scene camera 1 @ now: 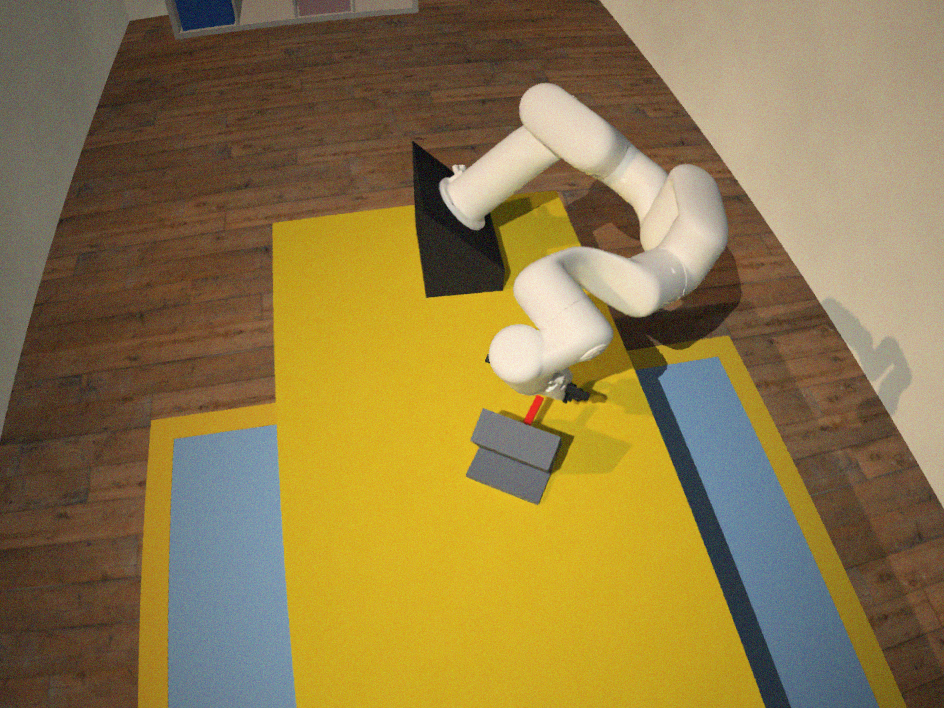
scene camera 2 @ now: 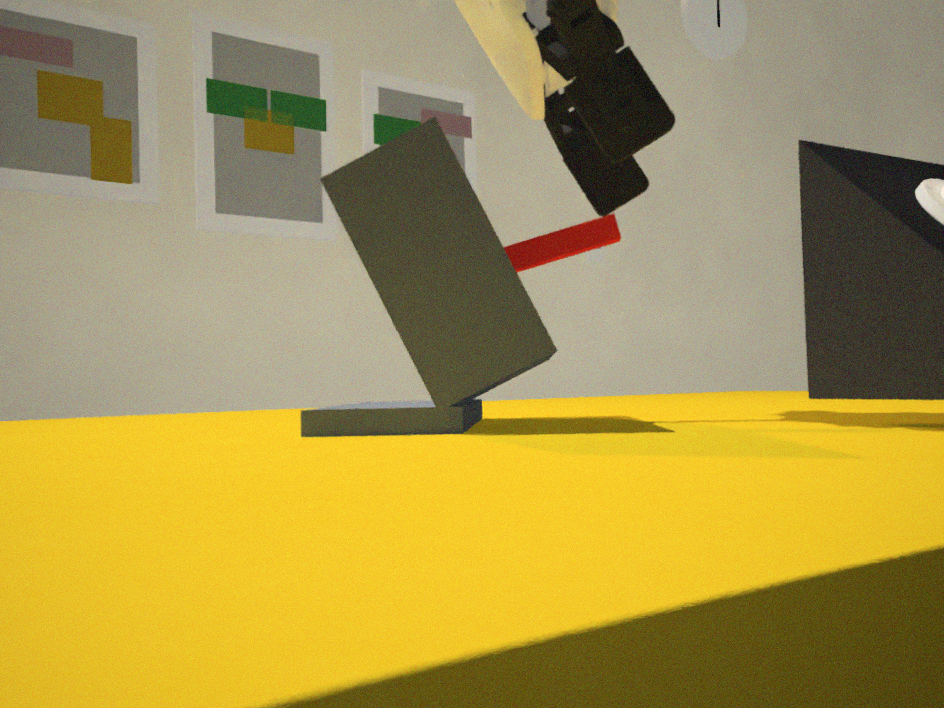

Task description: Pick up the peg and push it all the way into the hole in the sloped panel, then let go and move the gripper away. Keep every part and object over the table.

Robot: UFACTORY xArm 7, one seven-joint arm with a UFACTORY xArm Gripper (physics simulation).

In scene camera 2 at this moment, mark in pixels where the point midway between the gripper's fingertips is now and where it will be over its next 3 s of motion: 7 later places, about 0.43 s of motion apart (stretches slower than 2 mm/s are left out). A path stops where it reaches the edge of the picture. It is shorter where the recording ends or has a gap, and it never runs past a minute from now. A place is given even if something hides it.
My gripper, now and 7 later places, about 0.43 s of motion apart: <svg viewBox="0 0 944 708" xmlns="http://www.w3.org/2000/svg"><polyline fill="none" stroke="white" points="634,177 626,171 608,151 620,181 662,240 659,238 649,248 693,229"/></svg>
